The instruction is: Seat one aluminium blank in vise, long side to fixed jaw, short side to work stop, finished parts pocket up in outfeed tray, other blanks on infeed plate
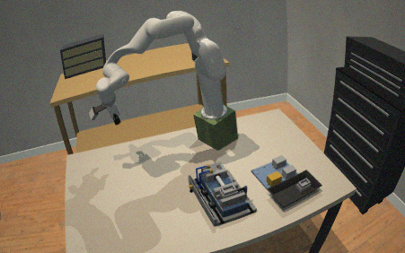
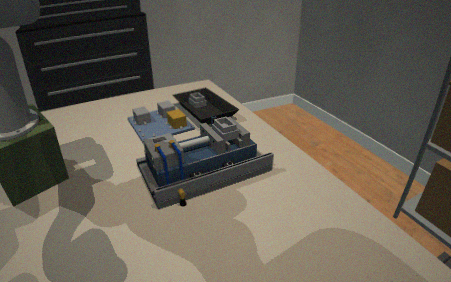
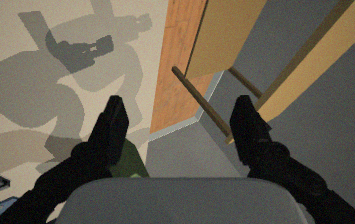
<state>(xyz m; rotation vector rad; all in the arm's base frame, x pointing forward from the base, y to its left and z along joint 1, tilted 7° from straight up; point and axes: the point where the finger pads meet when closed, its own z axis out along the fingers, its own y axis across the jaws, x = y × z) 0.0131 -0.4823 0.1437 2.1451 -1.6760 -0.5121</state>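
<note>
Now: hand 400 mm short of the brass blank, 660 mm to the right of it and 230 mm above it.
</note>
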